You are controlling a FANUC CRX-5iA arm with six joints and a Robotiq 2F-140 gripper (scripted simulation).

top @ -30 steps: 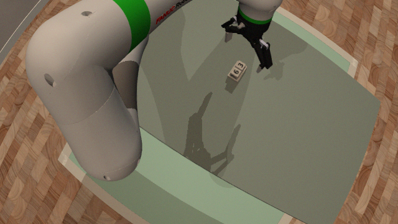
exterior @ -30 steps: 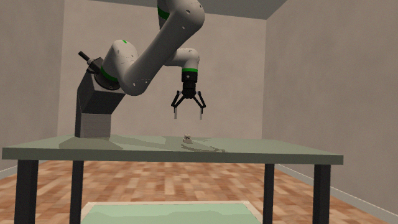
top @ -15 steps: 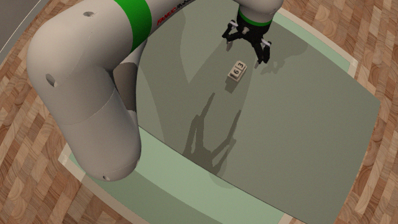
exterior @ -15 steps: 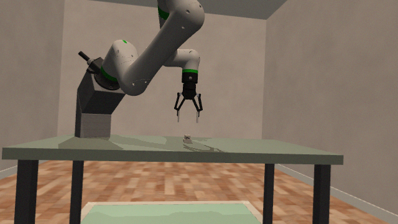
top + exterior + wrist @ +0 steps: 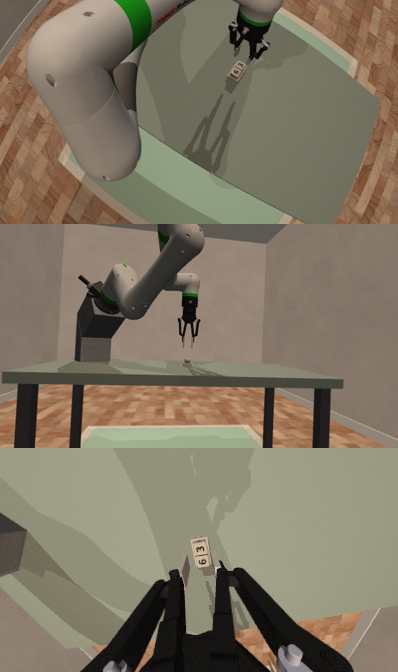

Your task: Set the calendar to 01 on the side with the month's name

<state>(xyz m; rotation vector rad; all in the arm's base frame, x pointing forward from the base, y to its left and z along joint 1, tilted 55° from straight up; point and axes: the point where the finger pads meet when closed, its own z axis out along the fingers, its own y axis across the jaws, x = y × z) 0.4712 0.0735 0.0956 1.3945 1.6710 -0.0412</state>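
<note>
My hand is 120 mm above the calendar tray and 20 mm to the left of it.
</note>
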